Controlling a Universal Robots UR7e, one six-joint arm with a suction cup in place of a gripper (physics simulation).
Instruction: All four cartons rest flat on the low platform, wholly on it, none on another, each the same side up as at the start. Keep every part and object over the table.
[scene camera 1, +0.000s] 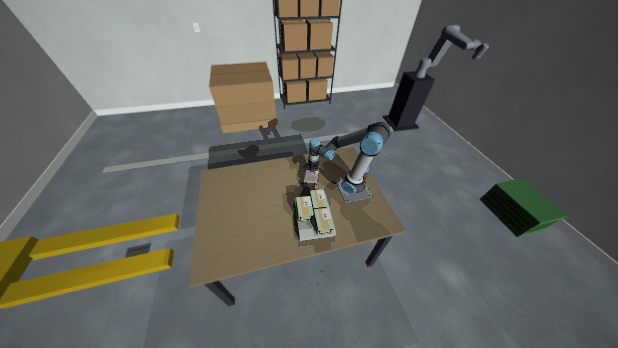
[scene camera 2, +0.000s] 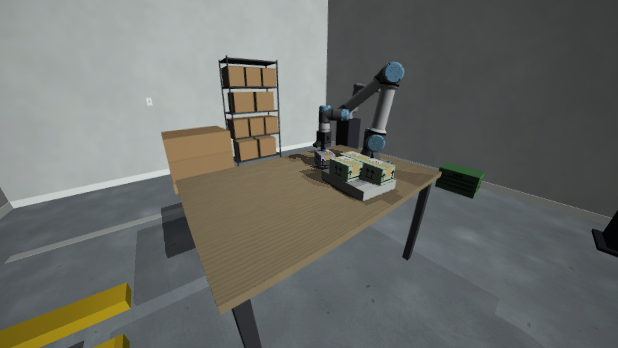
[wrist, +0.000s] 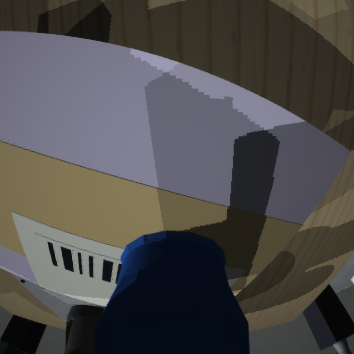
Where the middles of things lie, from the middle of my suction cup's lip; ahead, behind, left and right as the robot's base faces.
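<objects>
There's the low grey platform (scene camera 2: 363, 189), and it's 80 mm ahead of my suction cup, 380 mm to the left of it and 70 mm below it.
</objects>
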